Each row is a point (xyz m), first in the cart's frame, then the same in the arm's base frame.
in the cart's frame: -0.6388 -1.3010 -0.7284
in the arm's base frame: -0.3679 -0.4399 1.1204
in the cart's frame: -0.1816 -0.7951 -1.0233
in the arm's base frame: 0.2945 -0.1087 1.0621
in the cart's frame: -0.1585 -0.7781 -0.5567
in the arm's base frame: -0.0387 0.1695 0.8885
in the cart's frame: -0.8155 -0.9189 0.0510
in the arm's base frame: -0.7957 -0.0573 0.4456
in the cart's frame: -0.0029 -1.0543 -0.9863
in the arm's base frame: 0.1794 -0.0115 1.3410
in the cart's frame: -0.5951 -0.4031 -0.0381
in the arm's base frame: -0.3618 0.2003 0.1851
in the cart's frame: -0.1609 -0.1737 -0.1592
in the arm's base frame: 0.0052 0.5383 0.2677
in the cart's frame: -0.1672 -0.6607 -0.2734
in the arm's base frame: -0.1878 0.3475 0.6879
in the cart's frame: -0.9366 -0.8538 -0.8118
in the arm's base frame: -0.1511 -0.6099 0.6516
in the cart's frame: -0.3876 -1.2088 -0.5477
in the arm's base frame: -0.3670 -0.1173 1.1076
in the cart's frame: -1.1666 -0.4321 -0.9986
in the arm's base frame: 0.1517 -0.7888 0.2749
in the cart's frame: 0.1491 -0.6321 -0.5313
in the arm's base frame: 0.1284 0.4657 0.9191
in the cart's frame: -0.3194 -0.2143 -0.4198
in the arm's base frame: 0.1248 0.2589 0.3160
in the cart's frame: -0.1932 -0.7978 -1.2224
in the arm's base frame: 0.4387 -0.2276 1.1317
